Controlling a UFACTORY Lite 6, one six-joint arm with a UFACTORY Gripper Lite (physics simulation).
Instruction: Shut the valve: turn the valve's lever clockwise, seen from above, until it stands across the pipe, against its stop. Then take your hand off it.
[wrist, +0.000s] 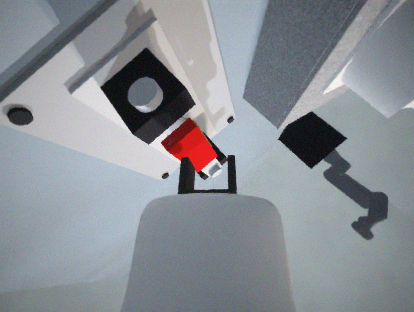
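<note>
The valve's red lever (197, 147) shows just above my fingers. Its broad face slants down to the right, roughly in line with the pipe; its exact angle is hard to tell. A small pale cap (215, 169) shows at its lower end. A black block with a round grey pipe end (145, 94) stands up and left of the lever, and part of a second dark block shows behind it. The lever hides most of the pipe. My gripper (208, 159) is shut, with a narrow gap between its fingers. The left fingertip overlaps the lever's edge in view; contact cannot be told.
The valve stands on a pale base plate (65, 112) with dark round bolts (20, 116) at its corners. A large grey speckled block (295, 55) is at the upper right. A black square shape (312, 140) and a dark jointed shadow (352, 187) lie below it.
</note>
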